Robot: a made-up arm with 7 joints. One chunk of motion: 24 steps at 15 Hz.
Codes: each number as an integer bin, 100 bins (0 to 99) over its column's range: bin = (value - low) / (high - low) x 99, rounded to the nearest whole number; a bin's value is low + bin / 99 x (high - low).
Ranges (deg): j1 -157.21..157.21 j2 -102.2..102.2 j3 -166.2..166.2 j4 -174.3..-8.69 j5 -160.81..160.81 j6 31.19..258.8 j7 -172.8..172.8
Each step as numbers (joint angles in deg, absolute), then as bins.
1 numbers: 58.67 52.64 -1.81 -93.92 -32.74 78.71 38.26
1 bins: 68 75 49 48 39 21 60
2 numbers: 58.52 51.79 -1.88 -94.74 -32.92 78.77 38.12
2 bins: 68 75 49 48 39 21 60
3 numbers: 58.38 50.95 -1.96 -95.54 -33.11 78.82 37.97
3 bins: 68 74 49 47 39 21 60
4 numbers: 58.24 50.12 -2.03 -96.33 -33.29 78.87 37.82
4 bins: 68 74 49 47 39 21 60
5 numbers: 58.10 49.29 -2.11 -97.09 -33.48 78.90 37.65
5 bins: 68 73 49 46 39 21 60
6 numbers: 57.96 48.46 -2.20 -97.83 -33.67 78.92 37.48
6 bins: 68 73 49 46 39 21 60
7 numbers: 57.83 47.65 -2.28 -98.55 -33.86 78.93 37.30
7 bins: 68 73 49 45 39 21 60
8 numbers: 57.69 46.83 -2.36 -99.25 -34.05 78.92 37.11
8 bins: 68 72 49 45 39 21 60
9 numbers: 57.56 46.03 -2.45 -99.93 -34.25 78.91 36.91
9 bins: 68 72 49 44 39 21 60
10 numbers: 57.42 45.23 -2.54 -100.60 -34.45 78.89 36.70
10 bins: 68 71 49 44 39 21 60
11 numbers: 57.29 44.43 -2.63 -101.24 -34.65 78.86 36.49
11 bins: 68 71 49 44 39 21 60
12 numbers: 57.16 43.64 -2.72 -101.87 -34.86 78.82 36.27
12 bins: 67 71 49 43 39 21 60
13 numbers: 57.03 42.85 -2.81 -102.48 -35.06 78.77 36.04
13 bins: 67 70 49 43 39 21 60
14 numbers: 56.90 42.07 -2.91 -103.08 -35.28 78.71 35.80
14 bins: 67 70 49 43 39 21 60
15 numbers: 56.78 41.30 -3.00 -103.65 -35.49 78.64 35.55
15 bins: 67 70 49 42 39 21 60
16 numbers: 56.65 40.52 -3.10 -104.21 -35.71 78.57 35.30
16 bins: 67 69 49 42 39 21 60
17 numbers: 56.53 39.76 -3.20 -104.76 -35.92 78.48 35.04
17 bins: 67 69 49 42 38 21 60
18 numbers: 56.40 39.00 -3.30 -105.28 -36.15 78.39 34.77
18 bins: 67 68 49 41 38 21 59
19 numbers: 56.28 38.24 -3.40 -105.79 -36.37 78.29 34.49
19 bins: 67 68 48 41 38 20 59
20 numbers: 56.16 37.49 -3.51 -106.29 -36.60 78.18 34.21
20 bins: 67 68 48 41 38 20 59
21 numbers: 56.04 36.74 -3.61 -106.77 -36.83 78.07 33.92
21 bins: 67 67 48 40 38 20 59
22 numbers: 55.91 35.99 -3.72 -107.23 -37.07 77.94 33.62
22 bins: 67 67 48 40 38 20 59
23 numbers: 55.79 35.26 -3.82 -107.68 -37.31 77.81 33.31
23 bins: 67 67 48 40 38 20 59
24 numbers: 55.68 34.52 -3.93 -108.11 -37.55 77.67 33.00
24 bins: 67 66 48 40 38 20 59
